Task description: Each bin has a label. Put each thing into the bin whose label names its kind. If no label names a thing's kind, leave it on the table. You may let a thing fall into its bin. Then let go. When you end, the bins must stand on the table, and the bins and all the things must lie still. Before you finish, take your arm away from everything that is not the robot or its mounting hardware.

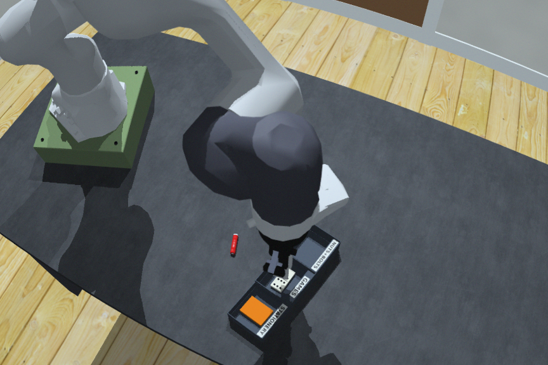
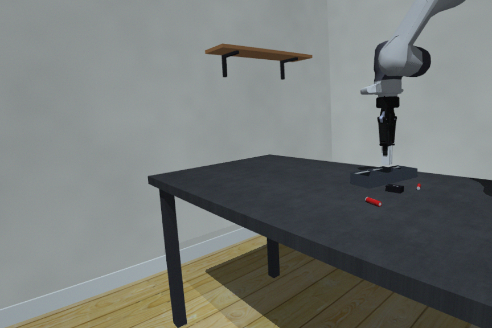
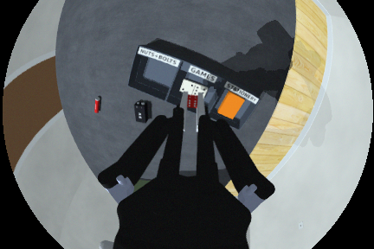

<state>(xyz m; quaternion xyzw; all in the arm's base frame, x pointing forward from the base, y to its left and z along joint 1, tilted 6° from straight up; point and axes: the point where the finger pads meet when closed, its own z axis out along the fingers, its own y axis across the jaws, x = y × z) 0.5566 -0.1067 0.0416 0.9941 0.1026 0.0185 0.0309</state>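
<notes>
The red die lies 3 cm below my hand. Also, from my hand: bin tray (7 cm below, 1 cm ahead); orange block (8 cm to the right, 8 cm below, 1 cm behind); white domino (8 cm below).
</notes>
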